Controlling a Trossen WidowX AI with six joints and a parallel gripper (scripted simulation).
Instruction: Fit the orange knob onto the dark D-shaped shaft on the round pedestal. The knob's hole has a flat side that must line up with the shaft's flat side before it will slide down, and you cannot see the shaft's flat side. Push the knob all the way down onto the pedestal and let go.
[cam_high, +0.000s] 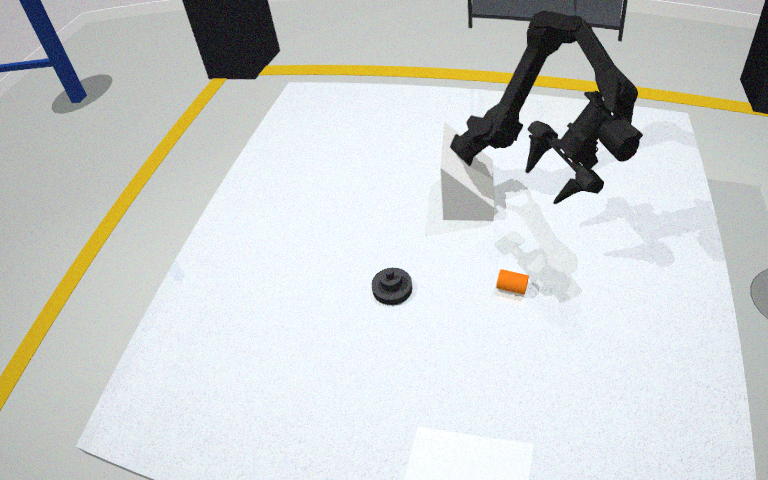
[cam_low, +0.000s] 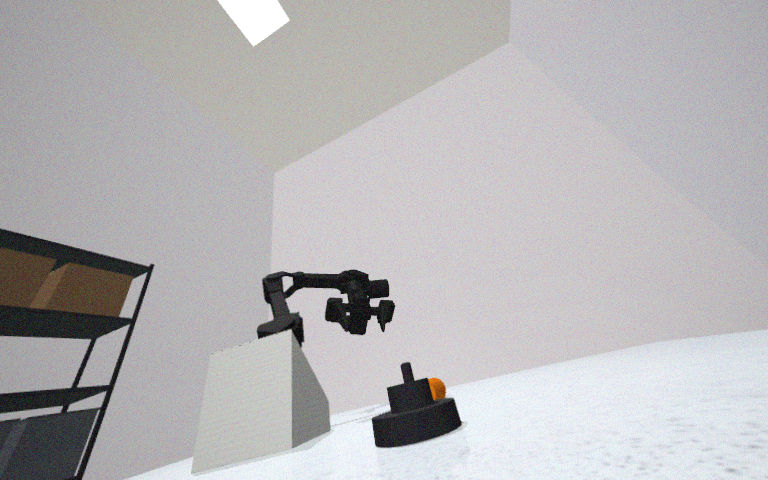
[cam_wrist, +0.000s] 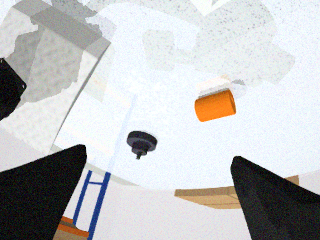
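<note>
My gripper tip is 15 cm above the orange knob, 13 cm short of it and 3 cm to the left of it. The rest, counted from my gripper tip: round pedestal (27 cm to the right, 18 cm ahead, 14 cm below).
</note>
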